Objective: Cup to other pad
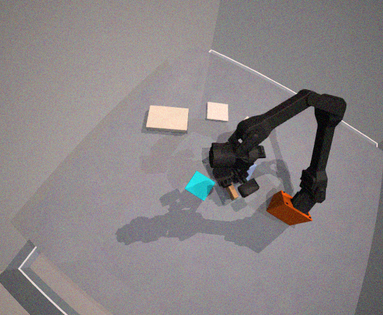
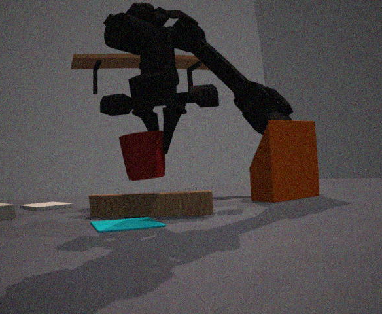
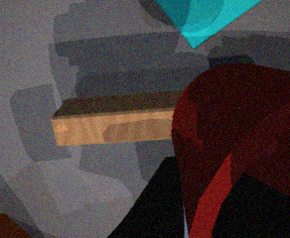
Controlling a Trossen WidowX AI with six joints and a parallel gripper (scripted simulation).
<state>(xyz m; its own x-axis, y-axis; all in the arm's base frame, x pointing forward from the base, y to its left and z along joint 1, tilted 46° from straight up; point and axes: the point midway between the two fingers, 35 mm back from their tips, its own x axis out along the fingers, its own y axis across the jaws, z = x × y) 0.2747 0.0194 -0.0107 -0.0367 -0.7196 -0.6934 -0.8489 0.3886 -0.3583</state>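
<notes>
Now: the low wooden bar 20 mm ahead of my gripper tip, 30 mm to the right of it and 90 mm below it. From my gripper tip the other things lie so: pale blue pad: 40 mm behind, 110 mm to the right, 110 mm below; then red cup: 30 mm ahead, 20 mm to the right.
</notes>
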